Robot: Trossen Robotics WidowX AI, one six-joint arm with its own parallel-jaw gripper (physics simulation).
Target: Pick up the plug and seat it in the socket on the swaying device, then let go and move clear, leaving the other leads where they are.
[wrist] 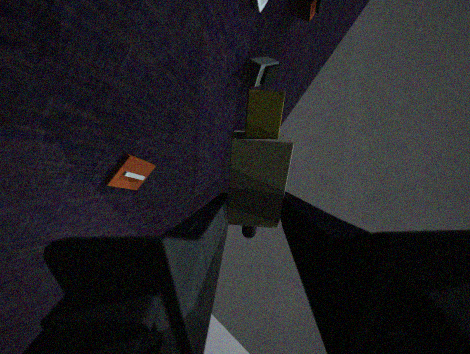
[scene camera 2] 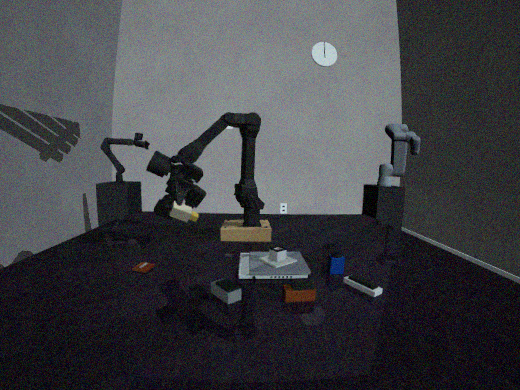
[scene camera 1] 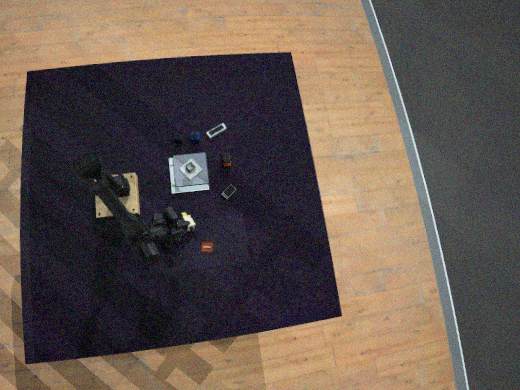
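The plug, a cream block with a yellow end (scene camera 1: 190, 223) (scene camera 2: 181, 212) (wrist: 259, 175), is between the fingertips of my gripper (wrist: 253, 198). My gripper is shut on its cream body and holds it up in the air, tilted. The yellow end points away from the fingers, toward the upper part of the wrist view. The device (scene camera 1: 198, 159) (scene camera 2: 250, 265) is a grey slab over a white base, with a white diamond-shaped plate on top. A small box-like socket (scene camera 1: 190, 167) (scene camera 2: 278, 254) stands on that plate. The plug is apart from the socket, to its left in scene camera 2.
Around the device lie a grey block (scene camera 1: 229, 192) (scene camera 2: 226, 291), an orange-and-black block (scene camera 1: 226, 160) (scene camera 2: 300, 293), a long white piece (scene camera 1: 216, 130) (scene camera 2: 363, 286) and a blue block (scene camera 1: 195, 136) (scene camera 2: 337, 265). An orange tile (scene camera 1: 207, 247) (scene camera 2: 143, 267) (wrist: 131, 173) lies apart. The arm's wooden base (scene camera 1: 117, 210) (scene camera 2: 246, 234) stands behind.
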